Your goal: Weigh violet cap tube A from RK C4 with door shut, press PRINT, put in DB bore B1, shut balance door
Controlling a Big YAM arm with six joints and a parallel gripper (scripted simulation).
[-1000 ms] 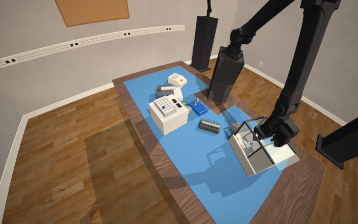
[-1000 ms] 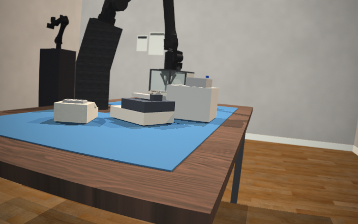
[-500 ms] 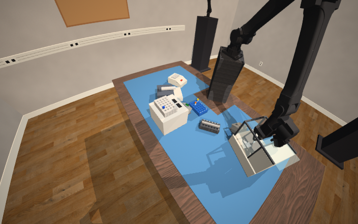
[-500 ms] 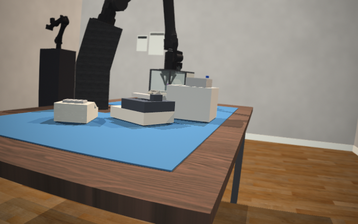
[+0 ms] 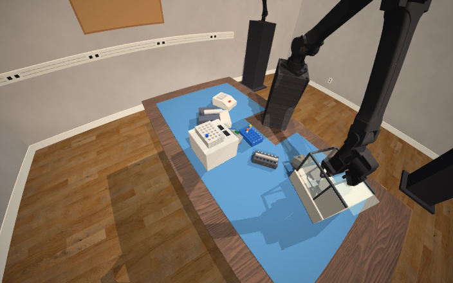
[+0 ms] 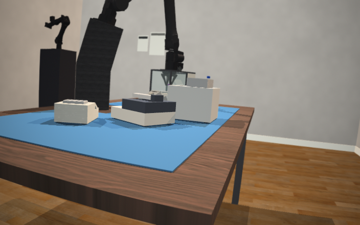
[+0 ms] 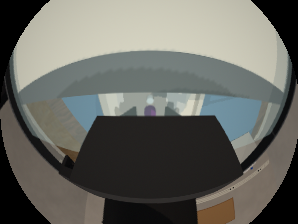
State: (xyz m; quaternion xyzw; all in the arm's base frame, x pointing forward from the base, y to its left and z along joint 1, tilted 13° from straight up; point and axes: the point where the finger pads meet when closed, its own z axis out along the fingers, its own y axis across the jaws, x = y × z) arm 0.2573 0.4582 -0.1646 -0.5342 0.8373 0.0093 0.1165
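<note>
Now: the balance door 40 mm ahead of my hand, 80 mm to the left of it and 80 mm above it. The rest, counted from my hand: blue rack RK (20 mm ahead, 440 mm to the right, 110 mm below); then round white print key (60 mm behind, 140 mm to the right, 60 mm below); then dark magnet block (80 mm ahead, 260 mm to the right, 100 mm below).
</note>
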